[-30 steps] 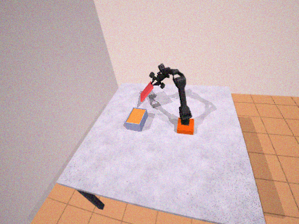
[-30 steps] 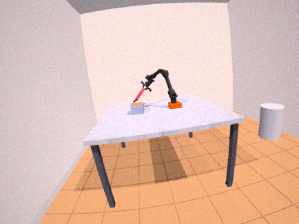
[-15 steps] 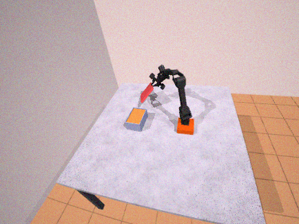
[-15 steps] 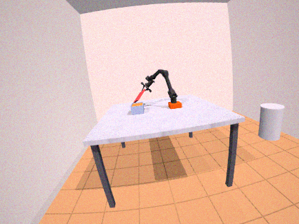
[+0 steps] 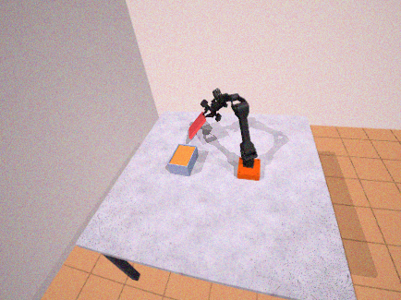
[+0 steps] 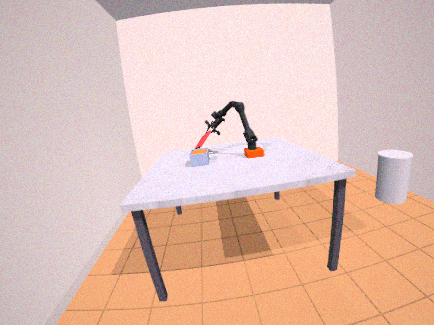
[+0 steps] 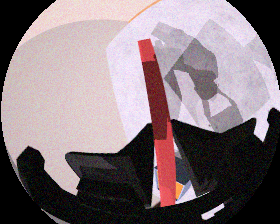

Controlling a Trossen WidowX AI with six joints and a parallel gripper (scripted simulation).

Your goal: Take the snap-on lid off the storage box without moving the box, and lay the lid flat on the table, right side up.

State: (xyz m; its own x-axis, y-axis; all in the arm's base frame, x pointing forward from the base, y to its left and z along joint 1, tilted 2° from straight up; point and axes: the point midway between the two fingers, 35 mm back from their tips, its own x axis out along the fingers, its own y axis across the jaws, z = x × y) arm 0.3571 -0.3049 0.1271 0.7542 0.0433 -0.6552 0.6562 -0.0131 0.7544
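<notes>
Now: the lid 50 mm below my gripper tip, 50 mm ahead of it and 40 mm to the left of it. Also, from my gripper tip: storage box 350 mm to the left, 120 mm below, 40 mm ahead.
</notes>
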